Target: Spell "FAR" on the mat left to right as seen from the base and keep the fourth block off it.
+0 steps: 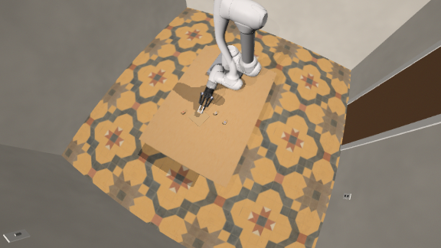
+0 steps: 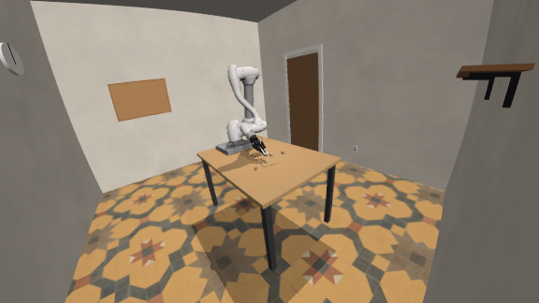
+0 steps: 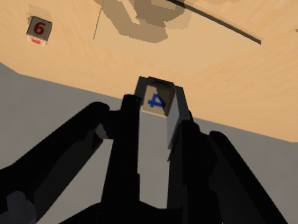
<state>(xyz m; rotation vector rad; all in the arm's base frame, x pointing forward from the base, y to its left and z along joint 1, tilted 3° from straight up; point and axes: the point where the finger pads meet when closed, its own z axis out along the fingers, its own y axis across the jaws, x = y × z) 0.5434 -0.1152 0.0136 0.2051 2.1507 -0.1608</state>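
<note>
Now: the tan mat 8 cm below my hand, 5 cm ahead of it and 2 cm to the right of it. Also, from my hand: R block (17 cm to the right, 7 cm below, 5 cm ahead).
</note>
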